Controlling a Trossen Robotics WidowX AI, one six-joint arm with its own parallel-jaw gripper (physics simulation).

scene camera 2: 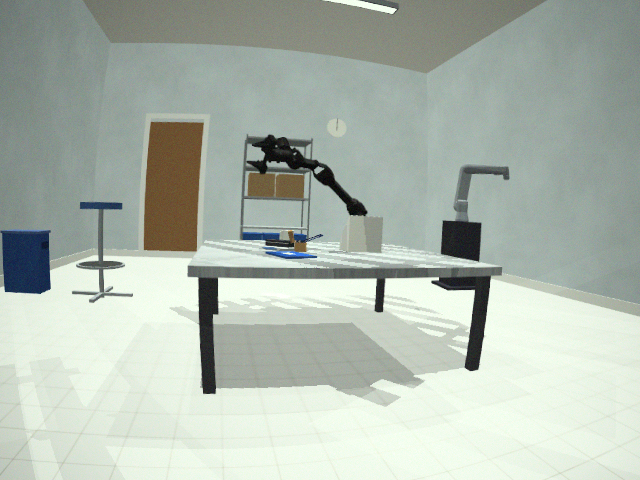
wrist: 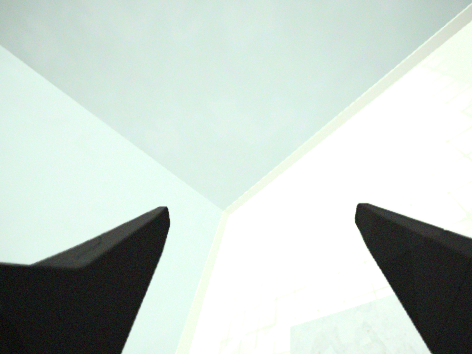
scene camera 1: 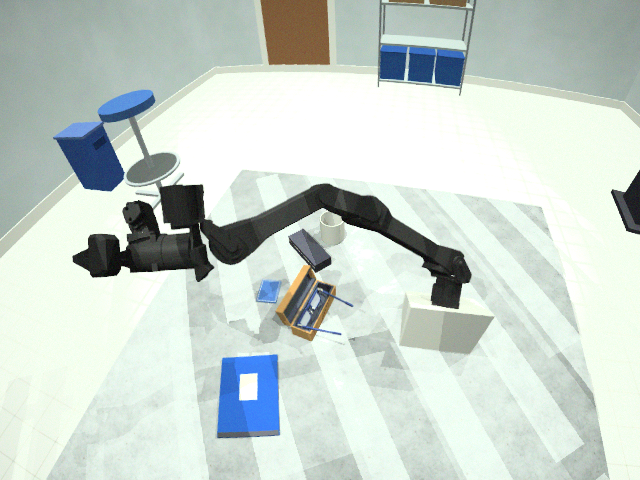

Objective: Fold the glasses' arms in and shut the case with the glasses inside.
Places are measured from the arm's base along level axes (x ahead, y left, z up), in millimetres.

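Pixels of known places: gripper, between the fingertips: (scene camera 2: 249,153) (wrist: 261,213); arm's base, origin of its link: (scene camera 2: 361,224) (scene camera 1: 445,304).
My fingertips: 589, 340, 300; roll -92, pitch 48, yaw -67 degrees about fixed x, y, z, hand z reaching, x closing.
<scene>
Ahead of a thing's pixels: the offset from my fingertips to its middle, as dx, dy, dz. "spot": to the spot under its first point.
The orange-brown case {spot: -266, -212, -416} (scene camera 1: 303,333) (scene camera 2: 300,247) stands on the table with its lid raised on the left side in scene camera 1. The blue glasses {-312, -285, -397} (scene camera 1: 310,311) sit in its base with both arms unfolded. The far glasses arm (scene camera 1: 338,299) and the near glasses arm (scene camera 1: 323,331) stick out past the case's right side. They also show above the case in scene camera 2. My gripper (scene camera 1: 77,258) (scene camera 2: 250,153) (wrist: 261,213) is open and empty, high up and well left of the case, pointing left. In scene camera 1 the fingers overlap.
A blue folder {-203, -13, -443} (scene camera 1: 262,408) (scene camera 2: 292,254) lies in front of the case. A small blue card {-101, -318, -444} (scene camera 1: 268,291) lies to its left. A dark box {-154, -501, -430} (scene camera 1: 310,250) and a pale cup {-190, -608, -400} (scene camera 1: 331,230) stand behind it. My arm's pale base block (scene camera 1: 439,324) (scene camera 2: 365,234) stands to the right.
</scene>
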